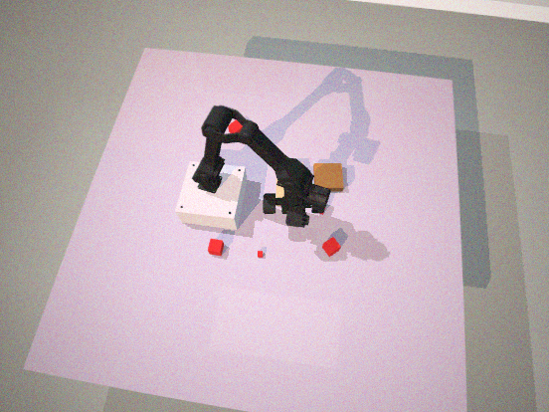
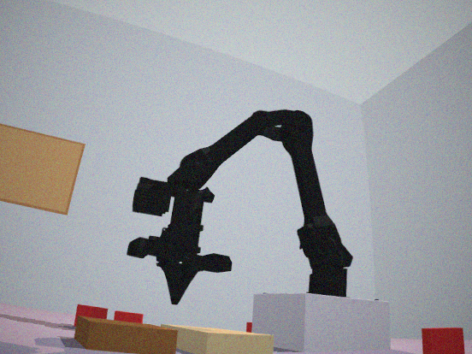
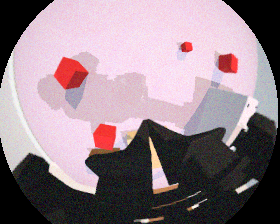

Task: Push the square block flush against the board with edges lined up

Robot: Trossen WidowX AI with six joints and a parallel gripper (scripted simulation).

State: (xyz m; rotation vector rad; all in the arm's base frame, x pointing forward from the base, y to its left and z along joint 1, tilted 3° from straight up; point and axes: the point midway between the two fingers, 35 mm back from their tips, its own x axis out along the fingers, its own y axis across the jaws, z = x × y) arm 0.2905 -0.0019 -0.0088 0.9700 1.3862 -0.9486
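My gripper tip is 120 mm to the right of the cream board, 50 mm past it and 50 mm above it. Also, from my gripper tip: orange block 190 mm to the left, 70 mm ahead, 50 mm below.
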